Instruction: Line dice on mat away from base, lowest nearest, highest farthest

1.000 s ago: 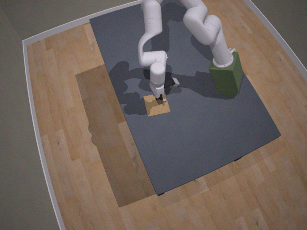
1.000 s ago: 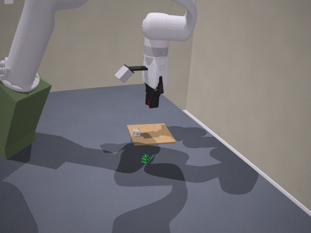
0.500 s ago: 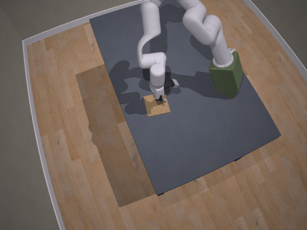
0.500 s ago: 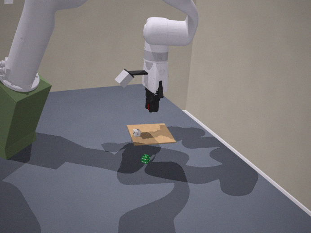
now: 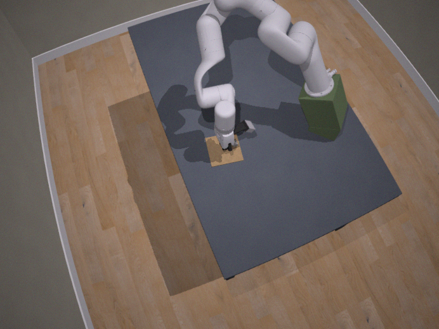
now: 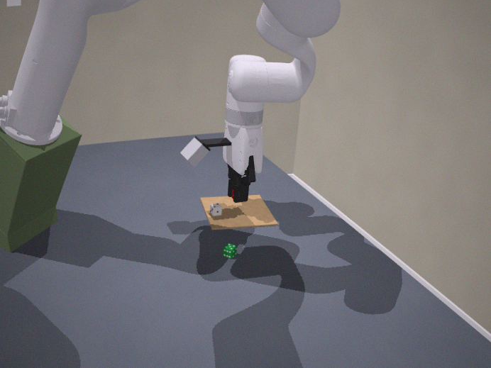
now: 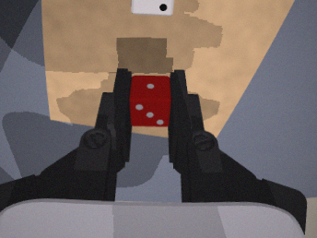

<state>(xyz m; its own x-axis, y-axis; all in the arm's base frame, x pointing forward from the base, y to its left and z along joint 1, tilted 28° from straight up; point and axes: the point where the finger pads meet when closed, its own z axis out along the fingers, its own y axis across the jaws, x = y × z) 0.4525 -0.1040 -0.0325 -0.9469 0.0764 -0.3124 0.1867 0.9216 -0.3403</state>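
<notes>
The mat is 5 cm below my hand. From my hand the other things lie so: red die (1 cm below); then white die (5 cm behind, 1 cm to the left, 4 cm below); then green die (11 cm behind, 13 cm to the right, 4 cm below).
</notes>
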